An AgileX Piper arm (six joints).
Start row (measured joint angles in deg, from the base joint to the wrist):
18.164 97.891 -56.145 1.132 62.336 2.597
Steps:
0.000 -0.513 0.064 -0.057 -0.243 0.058
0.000 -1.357 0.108 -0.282 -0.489 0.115
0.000 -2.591 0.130 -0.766 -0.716 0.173
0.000 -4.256 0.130 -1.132 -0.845 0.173
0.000 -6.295 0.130 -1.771 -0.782 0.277
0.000 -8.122 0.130 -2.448 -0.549 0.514
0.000 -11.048 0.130 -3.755 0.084 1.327
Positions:
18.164 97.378 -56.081 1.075 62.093 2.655
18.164 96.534 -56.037 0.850 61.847 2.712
18.164 95.300 -56.015 0.366 61.620 2.770
18.164 93.635 -56.015 0.000 61.491 2.770
18.164 91.596 -56.015 -0.639 61.554 2.874
18.164 89.769 -56.015 -1.316 61.787 3.111
18.164 86.843 -56.015 -2.623 62.420 3.924

